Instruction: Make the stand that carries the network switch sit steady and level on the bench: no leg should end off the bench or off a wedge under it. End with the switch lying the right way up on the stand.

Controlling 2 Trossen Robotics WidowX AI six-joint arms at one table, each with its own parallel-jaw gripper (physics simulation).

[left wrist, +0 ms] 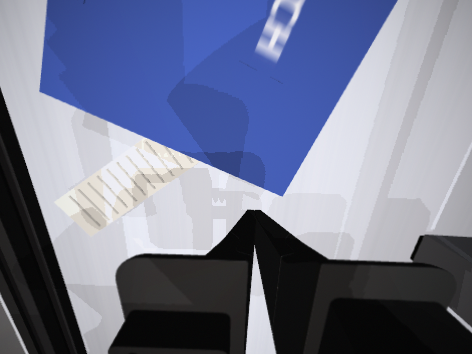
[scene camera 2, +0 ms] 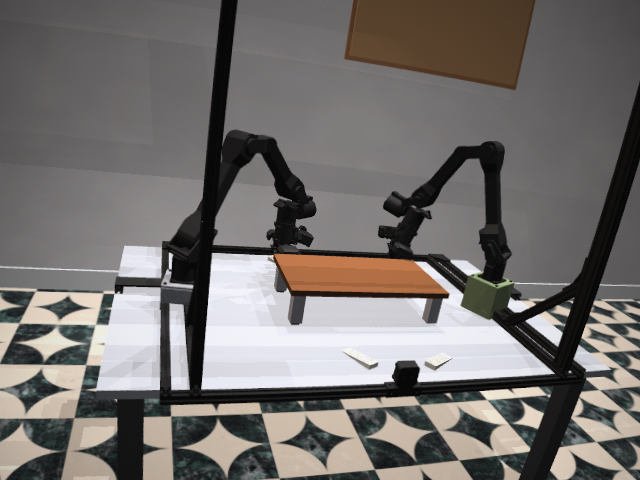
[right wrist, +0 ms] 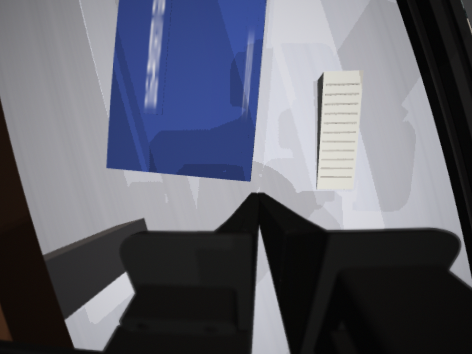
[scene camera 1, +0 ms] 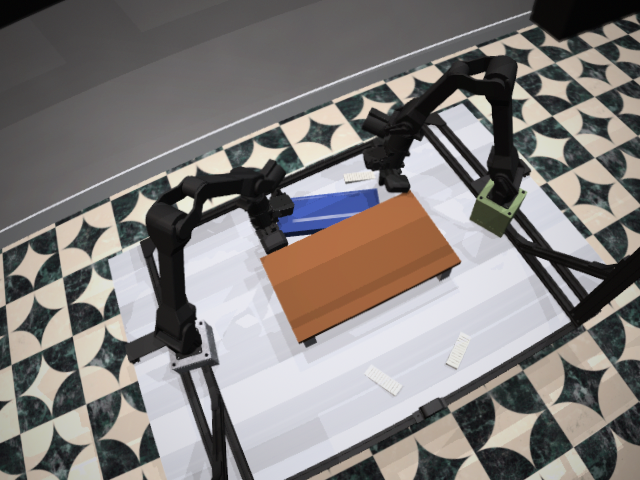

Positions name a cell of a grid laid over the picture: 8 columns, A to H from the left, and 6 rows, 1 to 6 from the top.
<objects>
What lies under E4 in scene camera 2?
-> My right gripper.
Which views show the stand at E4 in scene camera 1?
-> The left wrist view, scene camera 2, the right wrist view and scene camera 1: all of them.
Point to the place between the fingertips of my right gripper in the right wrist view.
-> E4
</objects>
